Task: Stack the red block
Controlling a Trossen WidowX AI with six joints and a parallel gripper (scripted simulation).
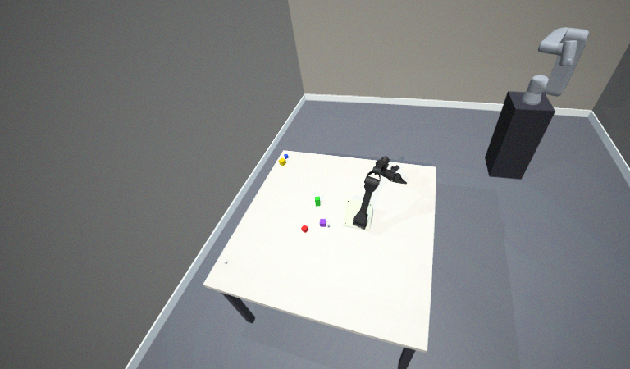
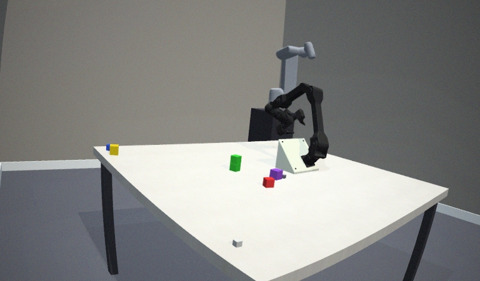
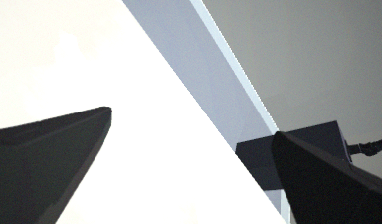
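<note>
My gripper tip is now 62 cm short of the red block, 39 cm to the right of it and 13 cm above it. The rest, counted from my gripper tip: purple block 51 cm ahead, 32 cm to the left, 13 cm below; then blue block 100 cm ahead, 31 cm to the right, 13 cm below; then yellow block 101 cm ahead, 23 cm to the right, 12 cm below.
</note>
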